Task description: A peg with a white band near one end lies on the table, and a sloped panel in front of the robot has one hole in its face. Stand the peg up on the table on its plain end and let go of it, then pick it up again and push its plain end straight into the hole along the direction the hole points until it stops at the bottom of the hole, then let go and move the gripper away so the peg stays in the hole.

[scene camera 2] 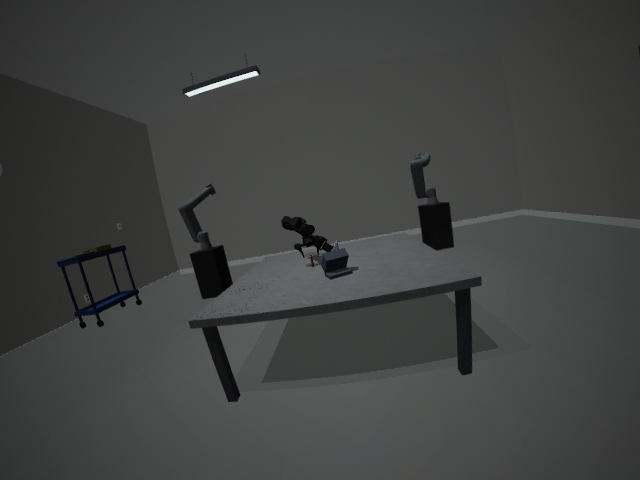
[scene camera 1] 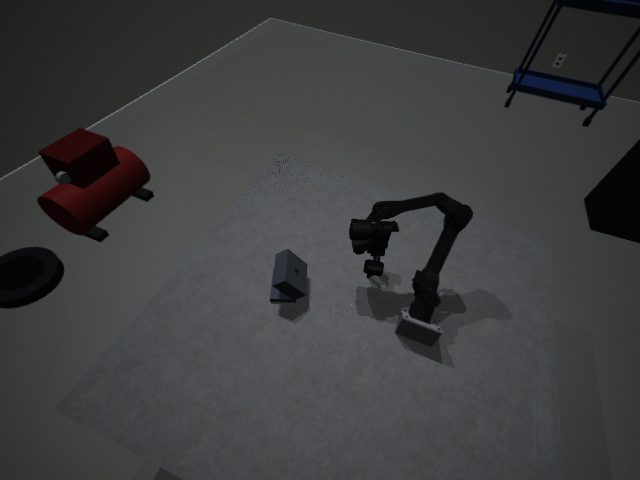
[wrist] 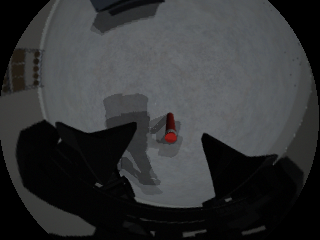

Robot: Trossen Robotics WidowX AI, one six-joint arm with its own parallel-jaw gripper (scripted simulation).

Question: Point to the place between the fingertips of the gripper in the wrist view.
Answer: At 170,131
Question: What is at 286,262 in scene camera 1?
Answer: A grey sloped panel.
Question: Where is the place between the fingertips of the gripper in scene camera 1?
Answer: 370,265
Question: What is the gripper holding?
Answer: Nothing.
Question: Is the gripper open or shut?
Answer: Open.
